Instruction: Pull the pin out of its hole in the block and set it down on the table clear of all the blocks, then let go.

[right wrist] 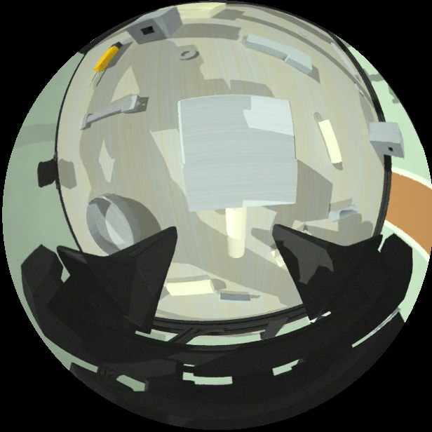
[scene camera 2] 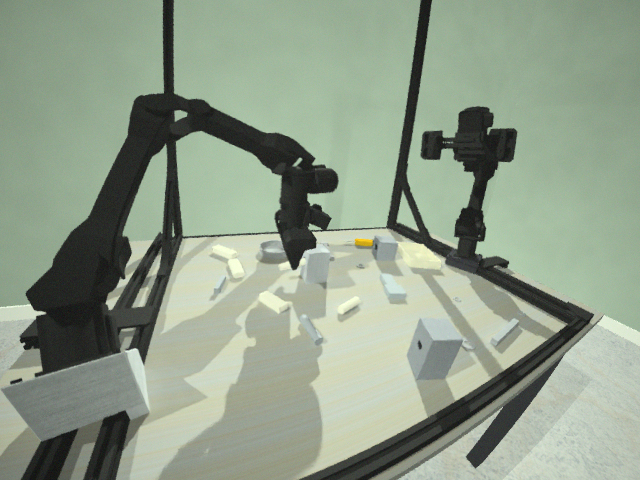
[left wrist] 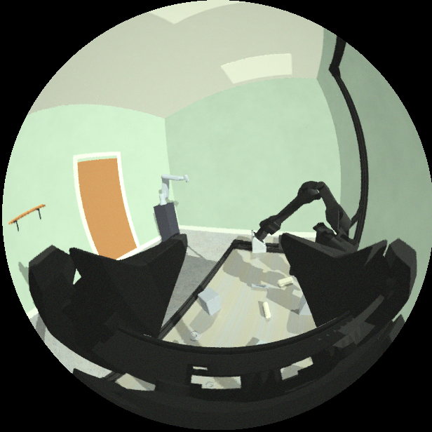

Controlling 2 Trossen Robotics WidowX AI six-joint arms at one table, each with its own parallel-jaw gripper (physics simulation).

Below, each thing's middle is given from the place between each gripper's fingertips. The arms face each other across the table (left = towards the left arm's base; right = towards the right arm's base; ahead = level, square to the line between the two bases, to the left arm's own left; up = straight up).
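Round grey dish (right wrist: 110, 221): 38 cm behind my left hand, 17 cm to the right of it, 34 cm below it. Cream tray (scene camera 2: 416, 255): 16 cm behind my left hand, 23 cm to the left of it, 34 cm below it.
Cream tray: 7 cm ahead of my right hand, 44 cm to the left of it, 3 cm below it. Round grey dish: 16 cm behind my right hand, 3 cm to the left of it, 4 cm below it.
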